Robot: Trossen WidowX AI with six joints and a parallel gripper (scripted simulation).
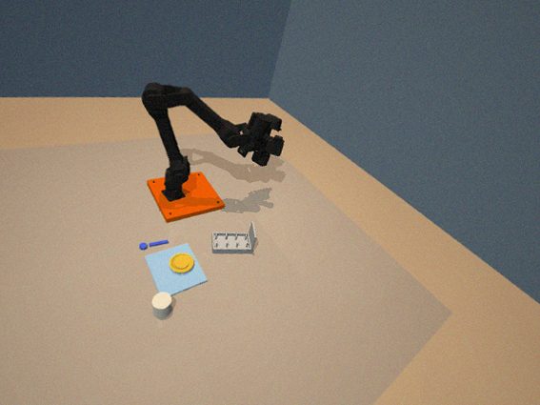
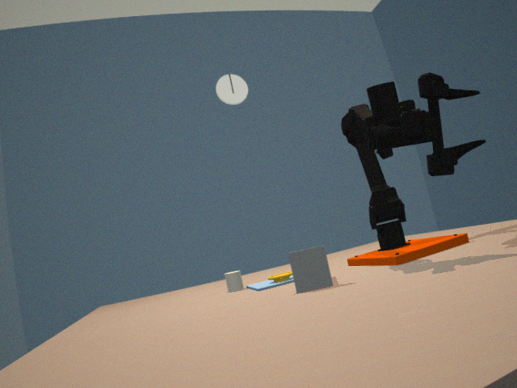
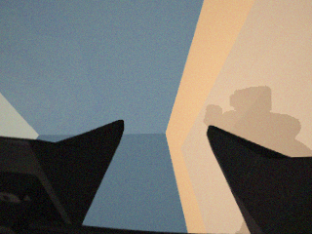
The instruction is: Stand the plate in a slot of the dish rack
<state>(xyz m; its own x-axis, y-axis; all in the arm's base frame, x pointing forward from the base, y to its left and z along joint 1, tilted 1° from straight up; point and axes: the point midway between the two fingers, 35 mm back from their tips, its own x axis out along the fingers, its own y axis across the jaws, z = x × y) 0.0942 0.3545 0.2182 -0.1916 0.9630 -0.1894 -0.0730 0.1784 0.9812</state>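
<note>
The yellow plate is 190 mm ahead of my gripper tip, 510 mm to the right of it and 220 mm below it. Also, from my gripper tip: grey dish rack (200 mm ahead, 330 mm to the right, 210 mm below); then light blue mat (190 mm ahead, 530 mm to the right, 230 mm below); then blue spoon (80 mm ahead, 550 mm to the right, 230 mm below).
</note>
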